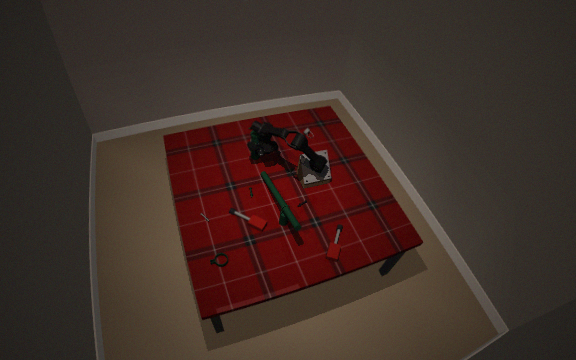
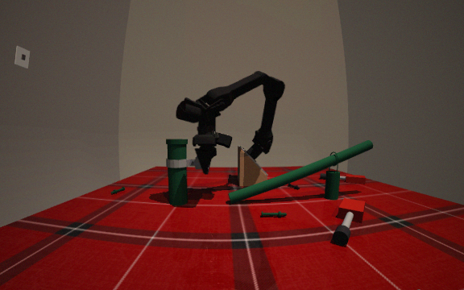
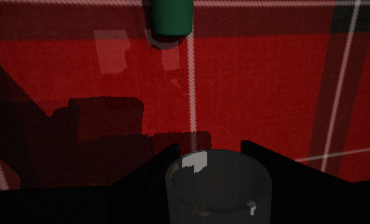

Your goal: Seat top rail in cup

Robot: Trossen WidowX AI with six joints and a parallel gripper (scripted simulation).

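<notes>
The grey rail-end cup is 3 cm above my gripper tip, 2 cm to the right of it and 1 cm behind it. Also, from my gripper tip: short green post (43 cm to the left, 4 cm ahead, 1 cm above).
</notes>
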